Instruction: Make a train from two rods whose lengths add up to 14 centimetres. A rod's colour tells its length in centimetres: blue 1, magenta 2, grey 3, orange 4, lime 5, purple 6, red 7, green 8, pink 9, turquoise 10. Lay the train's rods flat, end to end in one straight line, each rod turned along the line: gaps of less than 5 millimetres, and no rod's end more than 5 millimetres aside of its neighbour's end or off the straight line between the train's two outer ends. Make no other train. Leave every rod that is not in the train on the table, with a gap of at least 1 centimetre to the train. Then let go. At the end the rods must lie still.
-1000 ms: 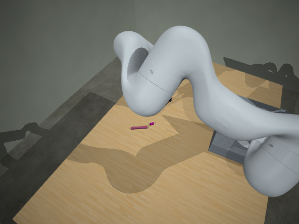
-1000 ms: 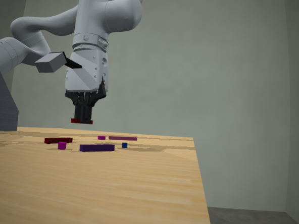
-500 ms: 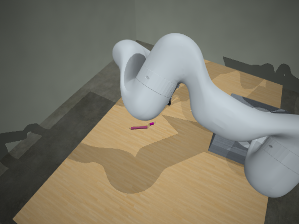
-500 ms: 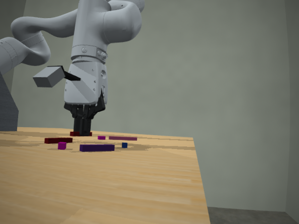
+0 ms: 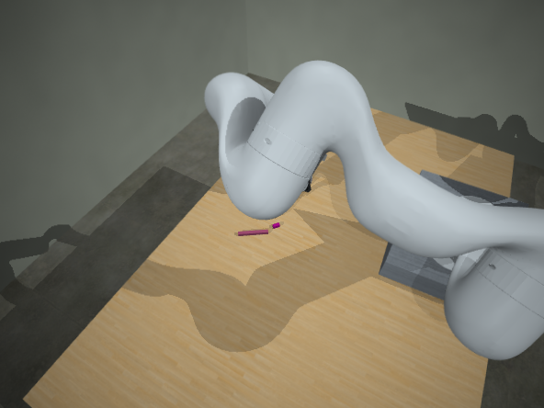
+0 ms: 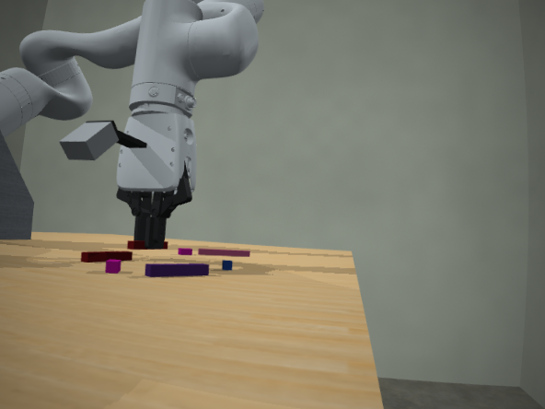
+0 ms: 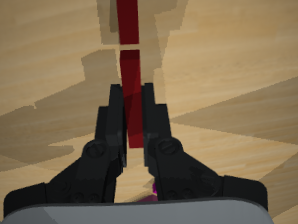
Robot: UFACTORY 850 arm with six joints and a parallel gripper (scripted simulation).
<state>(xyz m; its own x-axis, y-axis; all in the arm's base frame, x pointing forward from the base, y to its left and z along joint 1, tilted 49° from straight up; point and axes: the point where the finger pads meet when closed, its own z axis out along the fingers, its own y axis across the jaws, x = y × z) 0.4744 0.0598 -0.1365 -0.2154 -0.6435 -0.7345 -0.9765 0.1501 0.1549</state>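
Right now the red rod is 20 mm below my hand. From my hand the other things lie so: pink rod 180 mm to the left, 60 mm ahead, 30 mm below; purple rod 130 mm to the right, 90 mm ahead, 30 mm below; blue cube 120 mm ahead, 50 mm to the right, 30 mm below.
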